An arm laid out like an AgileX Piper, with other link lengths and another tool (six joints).
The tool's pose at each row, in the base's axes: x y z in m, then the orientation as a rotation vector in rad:
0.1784 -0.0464 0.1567 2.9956 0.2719 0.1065
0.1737 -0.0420 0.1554 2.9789 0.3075 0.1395
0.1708 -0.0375 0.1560 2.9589 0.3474 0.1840
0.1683 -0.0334 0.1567 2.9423 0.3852 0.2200
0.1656 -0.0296 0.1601 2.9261 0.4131 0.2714
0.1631 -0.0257 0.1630 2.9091 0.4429 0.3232
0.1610 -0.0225 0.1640 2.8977 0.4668 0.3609
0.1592 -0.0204 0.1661 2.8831 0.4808 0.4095
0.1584 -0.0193 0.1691 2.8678 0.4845 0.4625
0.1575 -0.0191 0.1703 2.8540 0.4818 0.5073
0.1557 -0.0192 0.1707 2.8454 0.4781 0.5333
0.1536 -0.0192 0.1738 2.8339 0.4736 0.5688
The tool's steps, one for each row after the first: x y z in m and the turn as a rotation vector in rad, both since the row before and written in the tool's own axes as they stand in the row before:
-0.0039 -0.0053 0.0004 -0.0131 0.0227 -0.0235
-0.0018 -0.0048 -0.0015 -0.0151 0.0307 -0.0262
-0.0014 -0.0044 -0.0016 -0.0109 0.0255 -0.0250
-0.0011 -0.0037 -0.0043 -0.0114 0.0354 -0.0176
-0.0008 -0.0038 -0.0039 -0.0107 0.0361 -0.0189
-0.0008 -0.0034 -0.0019 -0.0056 0.0267 -0.0149
-0.0005 -0.0020 -0.0028 -0.0102 0.0332 -0.0084
0.0004 -0.0006 -0.0032 -0.0124 0.0355 -0.0015
-0.0004 -0.0002 -0.0014 -0.0121 0.0297 0.0023
-0.0015 -0.0003 -0.0010 -0.0078 0.0171 0.0026
-0.0009 0.0002 -0.0036 -0.0100 0.0236 0.0033

